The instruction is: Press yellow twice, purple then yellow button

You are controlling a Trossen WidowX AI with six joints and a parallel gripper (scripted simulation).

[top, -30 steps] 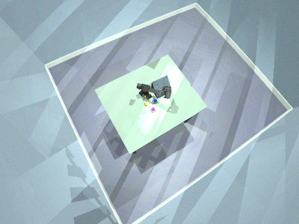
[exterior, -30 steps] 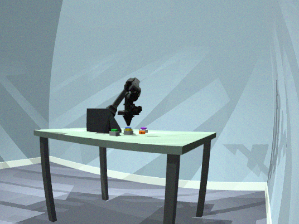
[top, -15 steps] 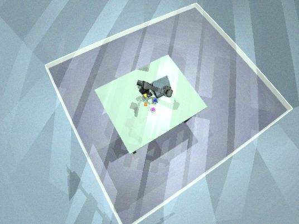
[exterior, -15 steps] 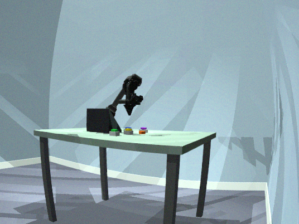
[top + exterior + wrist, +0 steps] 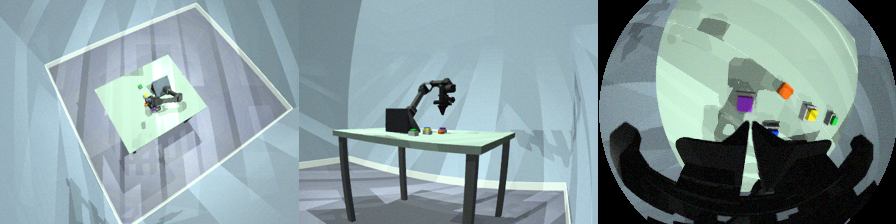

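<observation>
Now: gripper tip 100 mm above the purple button. The rest, counted from my gripper tip: yellow button: 20 mm ahead, 190 mm to the right, 100 mm below; blue button: 70 mm behind, 90 mm to the right, 100 mm below; orange block: 50 mm ahead, 90 mm to the right, 120 mm below.
</observation>
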